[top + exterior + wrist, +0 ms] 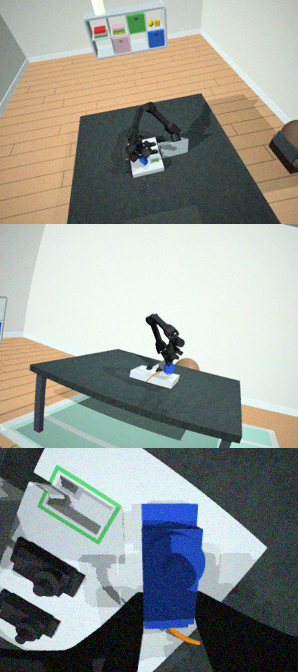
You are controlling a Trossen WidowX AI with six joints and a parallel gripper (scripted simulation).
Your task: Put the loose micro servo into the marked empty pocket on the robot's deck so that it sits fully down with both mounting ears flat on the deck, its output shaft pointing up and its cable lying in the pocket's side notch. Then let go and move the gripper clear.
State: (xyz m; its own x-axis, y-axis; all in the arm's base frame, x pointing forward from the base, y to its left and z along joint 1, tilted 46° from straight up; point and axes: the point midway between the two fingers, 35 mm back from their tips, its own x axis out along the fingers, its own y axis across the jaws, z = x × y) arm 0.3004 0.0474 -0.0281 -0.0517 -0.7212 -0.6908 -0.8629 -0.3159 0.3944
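Right now my gripper tip is 10 mm short of the white deck, 70 mm to the left of it and 100 mm above it.
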